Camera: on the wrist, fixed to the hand. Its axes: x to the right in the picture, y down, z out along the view.
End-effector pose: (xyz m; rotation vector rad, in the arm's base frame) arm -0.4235 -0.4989 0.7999 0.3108 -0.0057 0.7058
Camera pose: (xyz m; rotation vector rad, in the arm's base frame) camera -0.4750 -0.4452 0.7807 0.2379 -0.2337 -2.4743
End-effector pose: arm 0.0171 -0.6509 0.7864 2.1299 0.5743 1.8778
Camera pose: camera -0.0131 -0.7160 0.8140 -0.0847 1.5176 -0.7100
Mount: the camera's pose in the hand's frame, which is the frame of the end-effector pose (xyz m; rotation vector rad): -0.0072 0.0661 -0.0386 -0.0079 0.7929 3.0068
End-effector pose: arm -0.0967 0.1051 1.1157 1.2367 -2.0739 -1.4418
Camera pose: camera -0.0972 0.0953 1.1920 -1.2758 -0.8716 0.5821
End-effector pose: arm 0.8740 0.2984 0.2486 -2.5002 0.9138 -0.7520
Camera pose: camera 0.8148 0.2496 0.2431 1.0398 2.5824 -0.1399
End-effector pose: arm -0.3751 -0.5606 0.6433 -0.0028 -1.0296 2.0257
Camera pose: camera -0.4020 -0.5602 0.5713 1.3625 -0.2249 -0.9436
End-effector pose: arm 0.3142 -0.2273 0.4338 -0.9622 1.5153 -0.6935
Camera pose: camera 0.2637 -0.1921 0.3877 2.0114 1.6088 1.2938
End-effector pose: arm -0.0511 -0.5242 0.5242 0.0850 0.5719 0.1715
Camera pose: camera -0.0872 -0.4594 0.5041 -0.7202 -0.5995 -2.7070
